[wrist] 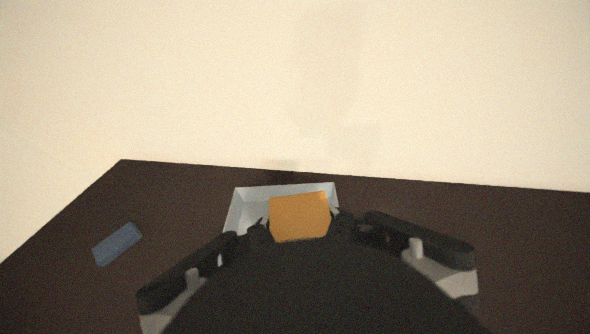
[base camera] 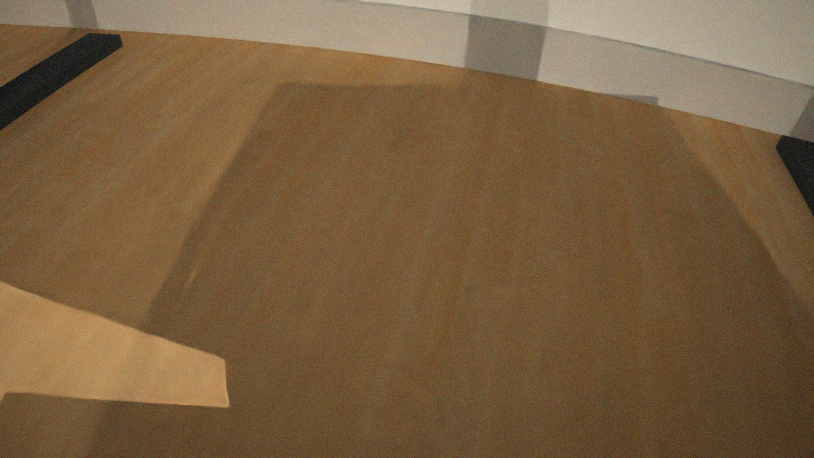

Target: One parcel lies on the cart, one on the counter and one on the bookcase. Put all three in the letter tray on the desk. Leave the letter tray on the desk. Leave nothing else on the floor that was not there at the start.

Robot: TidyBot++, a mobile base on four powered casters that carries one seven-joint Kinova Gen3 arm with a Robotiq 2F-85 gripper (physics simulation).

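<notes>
My gripper (wrist: 300, 217) is shut on an orange parcel (wrist: 300, 216), held between its fingertips in the wrist view. The pale grey letter tray (wrist: 242, 202) stands on the dark desk (wrist: 175, 200) near its back edge. The parcel is in front of the tray in this view and hides much of it; the tray's far wall, left wall and part of its inside show. I cannot tell how high the parcel is above the tray. No other parcel can be made out in these views. The gripper does not show in the base camera view.
A small blue block (wrist: 116, 244) lies on the desk left of the tray. A pale wall (wrist: 250, 75) (base camera: 341, 39) stands behind. In the base camera view, dark desk feet (base camera: 56, 71) (base camera: 799, 165) lie at left and right on the wooden floor (base camera: 426, 256), which carries broad shadows.
</notes>
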